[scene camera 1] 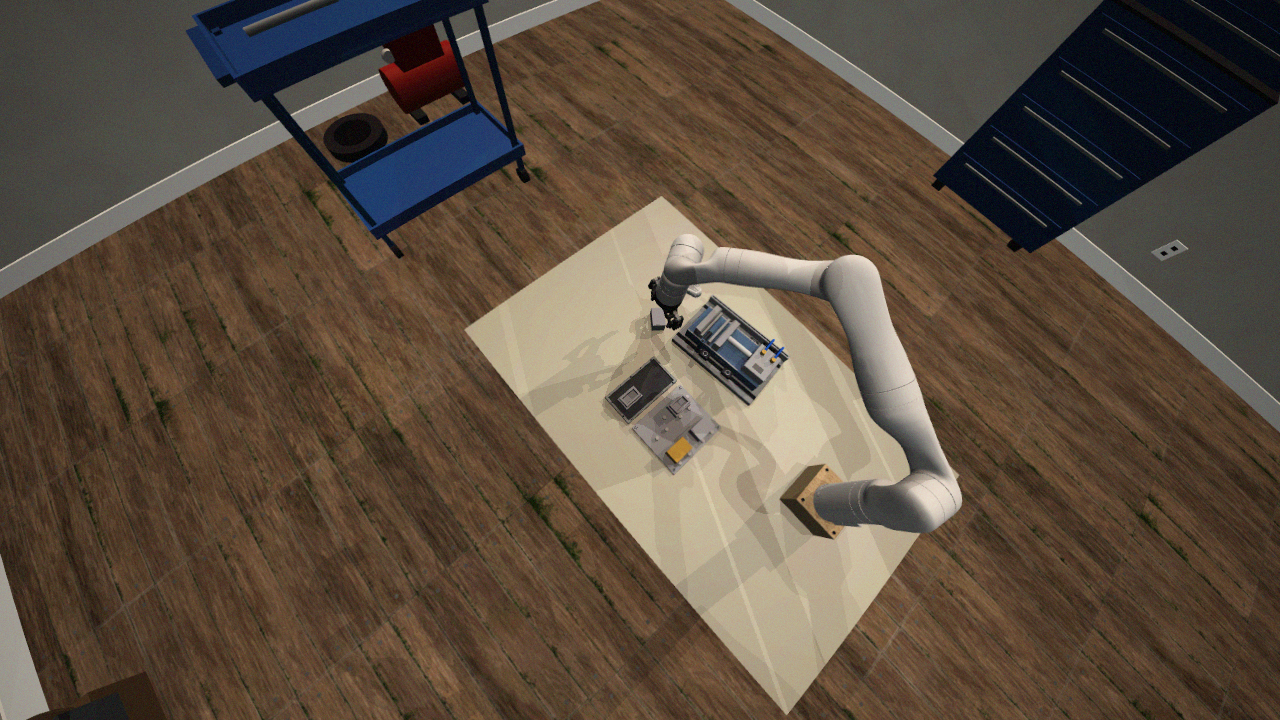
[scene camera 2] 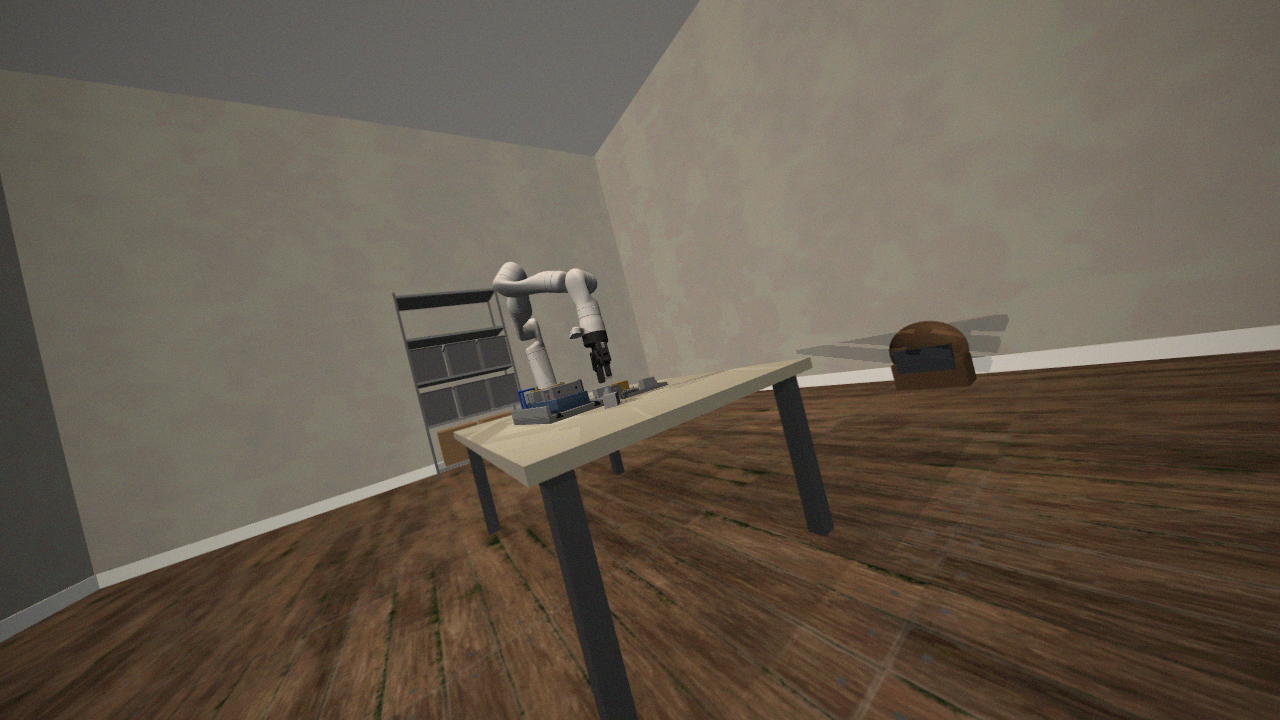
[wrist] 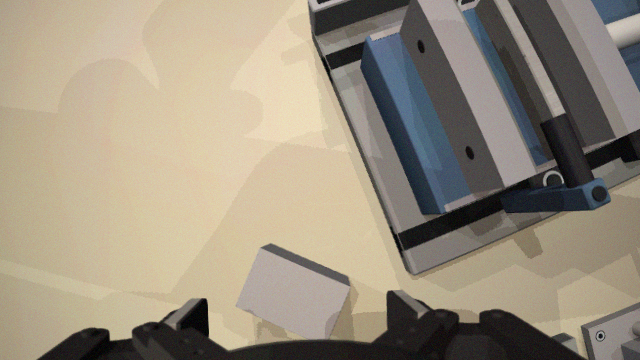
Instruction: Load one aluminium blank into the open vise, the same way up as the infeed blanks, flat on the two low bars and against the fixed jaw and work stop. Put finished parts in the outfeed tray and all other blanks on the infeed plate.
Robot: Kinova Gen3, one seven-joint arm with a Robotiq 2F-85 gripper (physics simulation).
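Where they show: gripper, fingertip midpoint: (scene camera 1: 661, 312) (scene camera 2: 605, 380) (wrist: 298, 316); arm's base, link origin: (scene camera 1: 829, 502) (scene camera 2: 547, 386).
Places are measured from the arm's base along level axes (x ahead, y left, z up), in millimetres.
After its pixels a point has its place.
My gripper (scene camera 1: 665, 308) @(x 671, y -26, z -20 mm) (scene camera 2: 605, 377) @(x 671, y -26, z -20 mm) (wrist: 298, 316) @(x 671, y -26, z -20 mm) is open and empty, pointing down above a loose grey aluminium blank (scene camera 1: 657, 318) @(x 676, y -20, z -61 mm) (scene camera 2: 611, 399) @(x 707, y -40, z -75 mm) (wrist: 295, 292) @(x 676, y -29, z -61 mm). In the wrist view the blank shows between and slightly beyond the fingertips, turned relative to them, with a plain face up; its near edge is hidden. The vise (scene camera 1: 729, 347) @(x 467, y -114, z -37 mm) (scene camera 2: 562, 402) @(x 599, y -146, z -51 mm) stands beside it. The vise's fixed jaw (wrist: 467, 100) @(x 574, y -104, z -1 mm) and moving jaw (wrist: 600, 65) @(x 501, y -107, z -1 mm) are apart, and no blank shows between them. The infeed plate (scene camera 1: 646, 433) @(x 438, y 226, z -89 mm) (wrist: 592, 345) @(x 482, y 70, z -89 mm) bears grey pieces. The dark outfeed tray (scene camera 1: 650, 377) @(x 554, y 111, z -91 mm) holds one grey part (scene camera 1: 631, 395) @(x 544, y 193, z -70 mm).
A yellow block (scene camera 1: 680, 449) @(x 345, y 190, z -53 mm) lies on the infeed plate. A dark handle (wrist: 567, 150) @(x 533, y -71, z -2 mm) with a blue end (wrist: 595, 194) @(x 529, y -49, z 2 mm) sticks out at the vise's near side. Blue fittings (scene camera 1: 775, 349) @(x 375, y -227, z -50 mm) rise at the vise's far end. My arm's wooden base block (scene camera 1: 810, 501) @(x 37, y 38, z 3 mm) stands on the table (scene camera 1: 742, 626) @(x -82, y 356, z -97 mm) (scene camera 2: 671, 416) @(x 1041, y -87, z -109 mm).
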